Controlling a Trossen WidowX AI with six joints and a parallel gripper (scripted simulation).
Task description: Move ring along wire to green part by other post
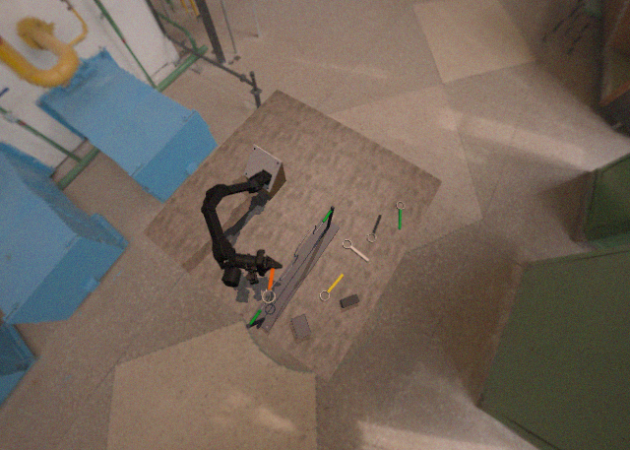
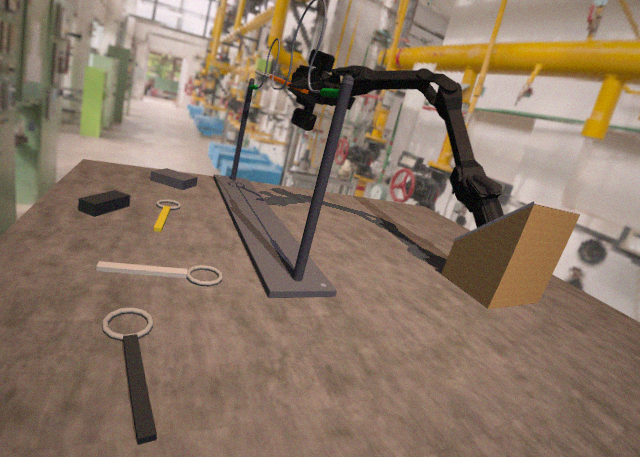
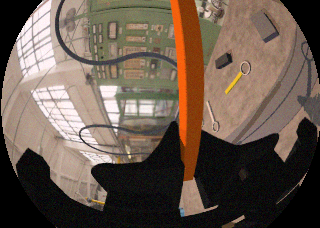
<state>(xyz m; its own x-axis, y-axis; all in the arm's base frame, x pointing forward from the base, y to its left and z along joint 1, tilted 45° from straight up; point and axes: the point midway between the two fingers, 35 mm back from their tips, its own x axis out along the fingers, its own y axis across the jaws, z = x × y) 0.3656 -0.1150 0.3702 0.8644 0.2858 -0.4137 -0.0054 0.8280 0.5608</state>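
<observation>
My gripper tip is now 1 cm short of the orange-handled ring, 9 cm to the left of it and 2 cm below it. The rest, counted from my gripper tip: yellow-handled ring (22 cm ahead, 6 cm to the left, 30 cm below); dark-handled ring (24 cm ahead, 46 cm to the left, 30 cm below); cream-handled ring (20 cm ahead, 31 cm to the left, 30 cm below).
</observation>
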